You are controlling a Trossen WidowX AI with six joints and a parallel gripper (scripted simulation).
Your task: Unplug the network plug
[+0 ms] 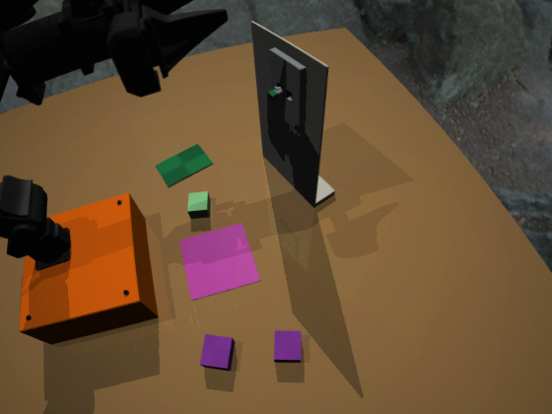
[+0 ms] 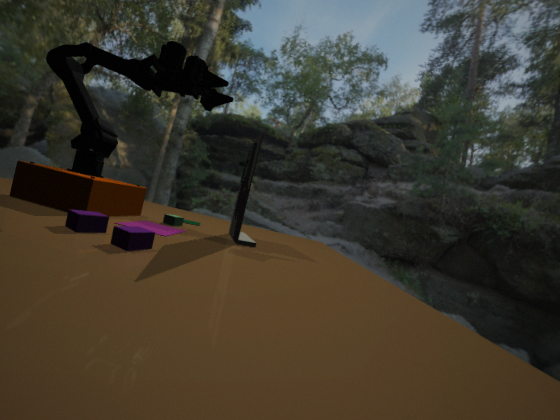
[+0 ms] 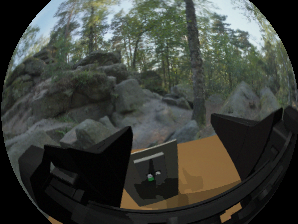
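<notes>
Now: gripper tip 18 cm above the green network plug, 8 cm short of it and 6 cm to the right of it. From my gripper tip the other things lie so: magenta marked square: 40 cm below, 8 cm behind, 6 cm to the right; grey upright panel: 26 cm below, 10 cm ahead, 6 cm to the left.
</notes>
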